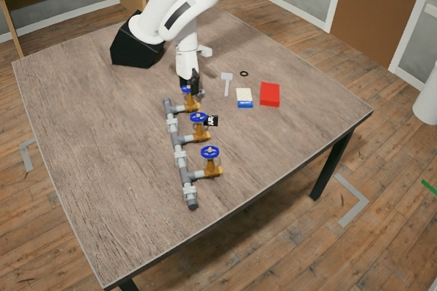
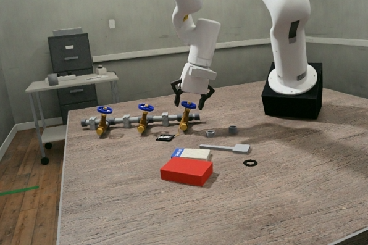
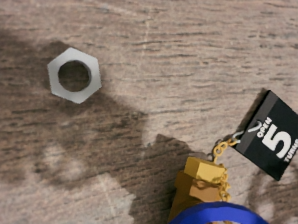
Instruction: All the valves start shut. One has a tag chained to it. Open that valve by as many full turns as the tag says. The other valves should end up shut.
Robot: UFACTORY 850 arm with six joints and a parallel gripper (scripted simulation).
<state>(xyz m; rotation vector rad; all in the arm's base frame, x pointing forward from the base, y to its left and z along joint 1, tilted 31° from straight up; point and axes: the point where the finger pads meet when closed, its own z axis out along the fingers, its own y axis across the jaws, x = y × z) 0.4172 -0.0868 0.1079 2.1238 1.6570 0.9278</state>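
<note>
Now: hand 9 cm to the right of the grey hex nut, 9 cm above it and 5 cm past it. From my hand the other things lie so: grey cap (13 cm behind, 10 cm below, 9 cm to the left); then grey t-shaped tool (23 cm to the left, 10 cm below, 5 cm behind); then black tag (10 cm below, 10 cm ahead, 4 cm to the left).
</note>
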